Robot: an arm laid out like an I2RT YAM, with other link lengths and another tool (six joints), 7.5 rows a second.
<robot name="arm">
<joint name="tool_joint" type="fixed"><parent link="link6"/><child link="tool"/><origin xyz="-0.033 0.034 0.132" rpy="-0.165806 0 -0.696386"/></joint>
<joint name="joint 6" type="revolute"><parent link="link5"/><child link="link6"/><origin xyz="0.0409 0 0.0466" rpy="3.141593 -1.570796 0"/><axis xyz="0 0 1"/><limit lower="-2.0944" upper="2.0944"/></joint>
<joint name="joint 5" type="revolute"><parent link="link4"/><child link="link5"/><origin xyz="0.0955 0.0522 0.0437" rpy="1.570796 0 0"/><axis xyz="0 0 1"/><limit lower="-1.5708" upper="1.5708"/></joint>
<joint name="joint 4" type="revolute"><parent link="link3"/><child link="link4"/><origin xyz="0.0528 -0.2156 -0.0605" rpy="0 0 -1.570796"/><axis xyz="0 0 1"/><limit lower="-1.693" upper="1.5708"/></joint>
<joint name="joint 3" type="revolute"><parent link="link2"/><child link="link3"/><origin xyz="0.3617 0 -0.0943" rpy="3.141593 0 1.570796"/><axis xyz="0 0 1"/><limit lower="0" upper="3.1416"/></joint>
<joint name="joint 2" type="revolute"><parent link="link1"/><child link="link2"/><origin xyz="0.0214 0.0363 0.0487" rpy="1.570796 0 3.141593"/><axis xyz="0 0 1"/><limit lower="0" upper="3.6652"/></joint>
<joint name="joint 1" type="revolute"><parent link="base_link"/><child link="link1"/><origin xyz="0 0 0.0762"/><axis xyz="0 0 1"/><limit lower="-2.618" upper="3.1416"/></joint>
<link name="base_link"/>
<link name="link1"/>
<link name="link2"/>
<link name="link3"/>
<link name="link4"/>
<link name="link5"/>
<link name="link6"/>
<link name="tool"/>
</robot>
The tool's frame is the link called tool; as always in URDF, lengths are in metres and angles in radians.
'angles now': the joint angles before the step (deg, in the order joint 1, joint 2, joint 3, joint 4, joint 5, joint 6). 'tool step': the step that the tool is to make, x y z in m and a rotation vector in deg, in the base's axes. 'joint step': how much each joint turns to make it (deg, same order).
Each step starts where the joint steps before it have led.
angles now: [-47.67 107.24 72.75 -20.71 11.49 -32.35]
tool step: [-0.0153 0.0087 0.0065 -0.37 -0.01 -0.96]
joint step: [-0.46 -2.93 -2.73 0.02 0.49 0.28]
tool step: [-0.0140 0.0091 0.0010 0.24 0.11 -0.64]
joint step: [-0.52 -2.32 -2.75 0.15 0.00 0.14]
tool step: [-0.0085 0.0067 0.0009 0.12 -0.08 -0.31]
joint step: [-0.28 -1.61 -1.87 0.20 -0.10 0.11]
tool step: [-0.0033 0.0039 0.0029 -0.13 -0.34 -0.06]
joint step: [-0.04 -1.06 -0.84 0.08 -0.13 0.12]
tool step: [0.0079 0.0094 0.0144 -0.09 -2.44 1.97]
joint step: [0.66 -1.72 0.28 -0.32 -2.20 -0.02]
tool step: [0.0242 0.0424 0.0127 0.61 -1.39 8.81]
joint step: [4.45 -2.94 -0.72 -1.33 -3.76 -2.64]
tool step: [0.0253 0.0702 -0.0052 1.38 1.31 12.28]
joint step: [8.34 -2.77 -3.01 -1.40 -2.54 -3.04]
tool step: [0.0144 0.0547 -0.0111 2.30 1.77 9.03]
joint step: [6.70 -0.61 -1.77 -1.51 -2.15 -1.35]
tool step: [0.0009 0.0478 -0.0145 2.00 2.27 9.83]
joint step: [4.94 -0.24 -2.32 -0.88 -3.24 -3.75]
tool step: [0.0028 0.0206 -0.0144 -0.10 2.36 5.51]
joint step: [2.89 1.55 -0.67 -0.04 -0.41 -2.77]
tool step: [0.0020 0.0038 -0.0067 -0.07 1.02 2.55]
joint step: [0.38 1.31 0.28 0.00 -0.62 -2.12]
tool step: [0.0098 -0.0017 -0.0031 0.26 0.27 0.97]
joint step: [0.04 2.04 1.65 0.00 -0.55 -0.77]
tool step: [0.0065 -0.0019 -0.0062 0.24 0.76 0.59]
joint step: [-0.02 1.93 1.07 0.02 -0.23 -0.57]
